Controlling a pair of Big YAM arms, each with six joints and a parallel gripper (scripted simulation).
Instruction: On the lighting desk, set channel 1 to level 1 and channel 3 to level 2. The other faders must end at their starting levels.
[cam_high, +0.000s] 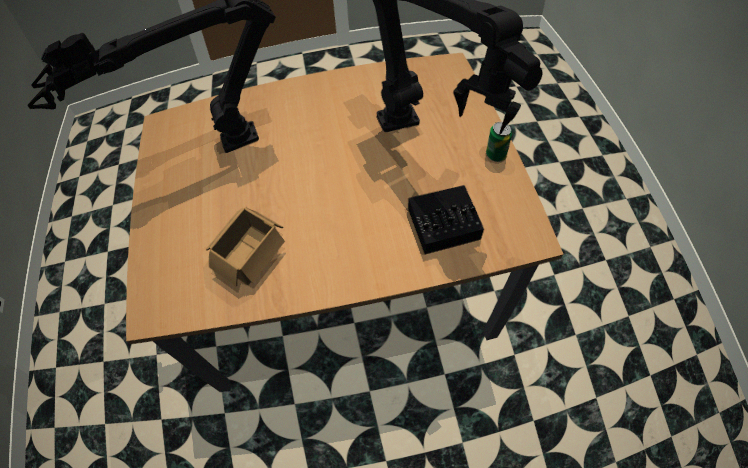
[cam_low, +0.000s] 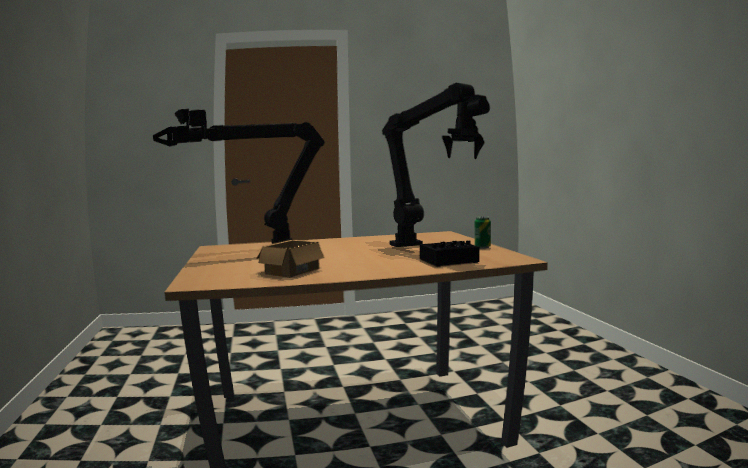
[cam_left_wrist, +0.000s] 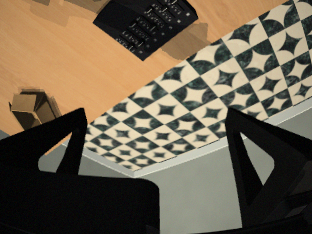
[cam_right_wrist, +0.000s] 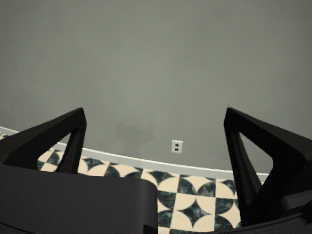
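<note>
The channel 1 fader knob lies 7 cm ahead of my left hand, 12 cm to the right of it and 29 cm below it. The rest, counted from my left hand: channel 2 cap (7 cm ahead, 10 cm to the right, 29 cm below); then channel 3 knob (3 cm ahead, 8 cm to the right, 29 cm below); then channel 4 fader cap (6 cm ahead, 6 cm to the right, 29 cm below).
</note>
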